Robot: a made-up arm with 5 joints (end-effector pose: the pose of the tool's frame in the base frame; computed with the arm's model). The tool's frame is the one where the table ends.
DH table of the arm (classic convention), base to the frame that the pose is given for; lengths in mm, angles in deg. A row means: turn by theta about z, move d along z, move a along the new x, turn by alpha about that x. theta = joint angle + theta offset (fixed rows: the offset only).
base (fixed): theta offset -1.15; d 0; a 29.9; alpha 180
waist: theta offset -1.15; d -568.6; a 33.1; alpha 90
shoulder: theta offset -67.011; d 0; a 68.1; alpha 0
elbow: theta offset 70.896; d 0; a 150.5; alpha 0
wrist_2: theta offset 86.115; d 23.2; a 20.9; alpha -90
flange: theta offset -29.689; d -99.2; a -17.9; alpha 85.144
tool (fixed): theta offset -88.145; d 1; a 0; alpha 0
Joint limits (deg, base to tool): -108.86..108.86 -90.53..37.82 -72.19..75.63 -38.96..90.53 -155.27..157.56
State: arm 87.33 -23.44 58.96 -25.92 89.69
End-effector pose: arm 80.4 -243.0 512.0 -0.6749 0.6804 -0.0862 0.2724
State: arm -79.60 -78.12 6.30 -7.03 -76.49
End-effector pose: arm 38.2 76.6 839.4 0.5021 -0.4438 0.5453 0.5036
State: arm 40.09 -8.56 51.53 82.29 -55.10
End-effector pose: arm 95.3 -48.5 454.4 0.2924 0.8163 -0.1236 0.4826
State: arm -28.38 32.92 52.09 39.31 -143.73
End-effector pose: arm 24.4 19.4 396.2 0.1300 0.6931 -0.4820 0.5200
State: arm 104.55 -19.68 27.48 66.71 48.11
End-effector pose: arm 6.8 -208.3 509.5 -0.1065 0.6999 -0.0514 0.7043
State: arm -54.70 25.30 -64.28 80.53 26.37
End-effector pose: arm 172.4 240.7 632.5 -0.6668 -0.0757 0.5652 0.4798
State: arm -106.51 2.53 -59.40 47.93 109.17
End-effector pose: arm -81.5 231.1 747.2 -0.5995 -0.7944 0.0530 0.0820
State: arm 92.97 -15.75 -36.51 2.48 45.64
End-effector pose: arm 48.1 -210.5 821.8 -0.7027 0.3562 -0.5955 0.1568
